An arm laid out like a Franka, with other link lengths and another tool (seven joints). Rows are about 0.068 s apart.
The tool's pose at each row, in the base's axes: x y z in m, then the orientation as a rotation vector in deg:
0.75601, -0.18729, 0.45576, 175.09, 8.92, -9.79
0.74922, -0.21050, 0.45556, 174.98, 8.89, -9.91
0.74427, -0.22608, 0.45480, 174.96, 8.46, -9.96
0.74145, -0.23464, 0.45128, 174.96, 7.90, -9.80
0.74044, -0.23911, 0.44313, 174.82, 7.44, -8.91
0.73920, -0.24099, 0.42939, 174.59, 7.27, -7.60
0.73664, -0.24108, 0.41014, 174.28, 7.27, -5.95
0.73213, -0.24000, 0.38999, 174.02, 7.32, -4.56
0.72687, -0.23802, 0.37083, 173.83, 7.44, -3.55
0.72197, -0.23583, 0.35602, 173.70, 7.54, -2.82
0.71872, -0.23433, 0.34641, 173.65, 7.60, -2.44
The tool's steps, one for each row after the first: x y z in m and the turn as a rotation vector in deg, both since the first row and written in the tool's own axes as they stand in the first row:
-0.00894, 0.02229, 0.00284, -0.10, -0.09, 0.02
-0.01525, 0.03717, 0.00540, -0.12, -0.13, 0.30
-0.01847, 0.04511, 0.00990, -0.14, -0.05, 0.67
-0.01896, 0.04886, 0.01845, -0.36, 0.51, 1.00
-0.01879, 0.04962, 0.03235, -0.69, 1.33, 1.15
-0.01912, 0.04807, 0.05171, -1.12, 2.39, 1.21
-0.02116, 0.04509, 0.07206, -1.46, 3.28, 1.22
-0.02396, 0.04121, 0.09145, -1.71, 3.93, 1.17
-0.02689, 0.03747, 0.10647, -1.87, 4.40, 1.13
-0.02886, 0.03496, 0.11621, -1.94, 4.65, 1.10

